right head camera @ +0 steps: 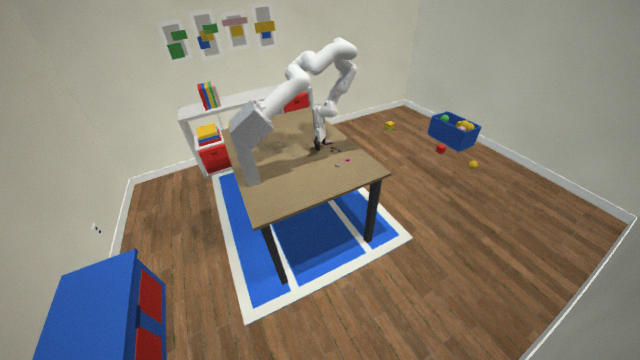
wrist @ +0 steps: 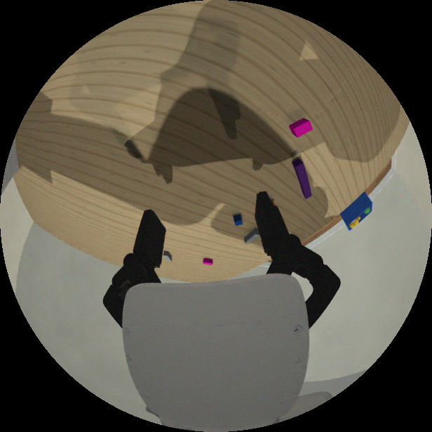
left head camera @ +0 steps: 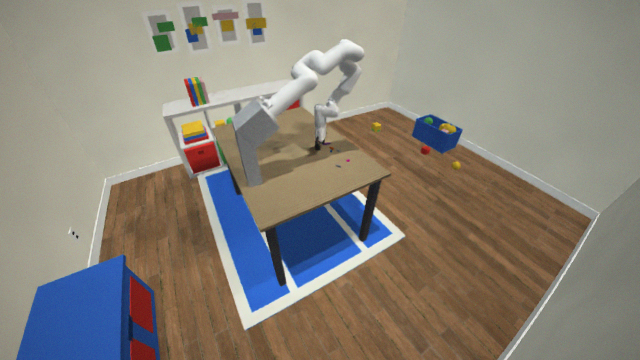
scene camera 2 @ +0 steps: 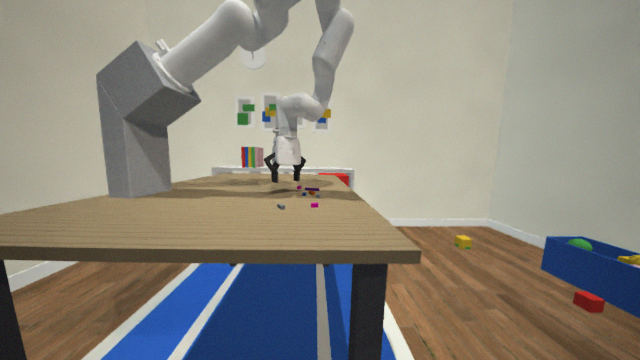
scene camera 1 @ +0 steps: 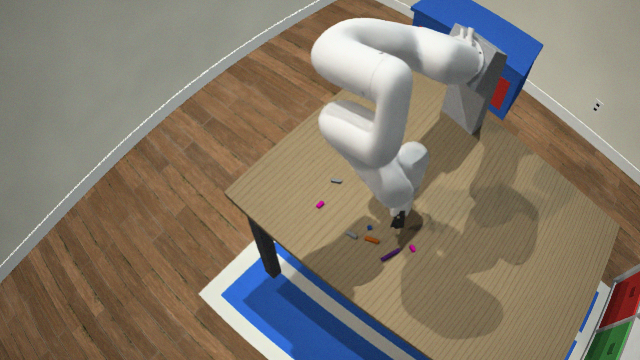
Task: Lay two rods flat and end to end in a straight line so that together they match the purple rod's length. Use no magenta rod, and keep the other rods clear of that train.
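Frame: origin at the arm's base, x right, y back, z down, level; centimetres.
Seen in the pictures: gripper, fingertip midpoint: [right head camera: 320, 146] [left head camera: 320, 146] [scene camera 2: 286, 181] [scene camera 1: 395, 211]; arm's base at its link origin: [right head camera: 262, 114] [left head camera: 267, 112] [scene camera 2: 173, 74].
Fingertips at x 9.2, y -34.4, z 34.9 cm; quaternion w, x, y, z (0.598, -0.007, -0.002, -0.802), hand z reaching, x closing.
Observation:
Pixels of each thing's middle, then the offset from my fingertips to it. Level surfaces: height alone.
- purple rod at the middle of its body: [scene camera 1: 390, 254] [scene camera 2: 312, 189] dx -2.3, dy -11.4, dz +4.0 cm
- orange rod at the middle of its body: [scene camera 1: 371, 240] dx +4.2, dy -8.5, dz +4.0 cm
- small blue rod at the middle of its body: [scene camera 1: 369, 227] dx +5.8, dy -5.0, dz +4.0 cm
- second grey rod at the middle of its body: [scene camera 2: 281, 206] [scene camera 1: 336, 180] dx +19.3, dy +6.5, dz +4.0 cm
- wooden table at its surface level: dz +4.5 cm
The purple rod [scene camera 1: 390, 255] [wrist: 302, 179] [scene camera 2: 312, 189] lies flat on the table. One magenta rod [scene camera 1: 412, 248] [wrist: 301, 127] lies near its end; another magenta rod [scene camera 1: 320, 204] [wrist: 208, 261] lies farther off. An orange rod [scene camera 1: 372, 240] lies beside a grey rod [scene camera 1: 351, 234] [wrist: 251, 236], apart from it; a finger hides most of the orange rod in the wrist view. A small blue rod [scene camera 1: 369, 227] [wrist: 238, 219] lies close by. A second grey rod [scene camera 1: 336, 181] [scene camera 2: 281, 206] [wrist: 168, 256] lies apart. My gripper [wrist: 204, 211] [scene camera 2: 286, 179] is open and empty, low above the table, beside the rods.
The wooden table [scene camera 1: 290, 175] [scene camera 2: 200, 227] carries the rods and the arm's grey base [scene camera 2: 135, 150]. Its near edge in scene camera 1 runs beyond the purple rod. A white shelf [left head camera: 230, 96] stands past the table's far end. A blue toy bin [left head camera: 434, 135] stands on the floor.

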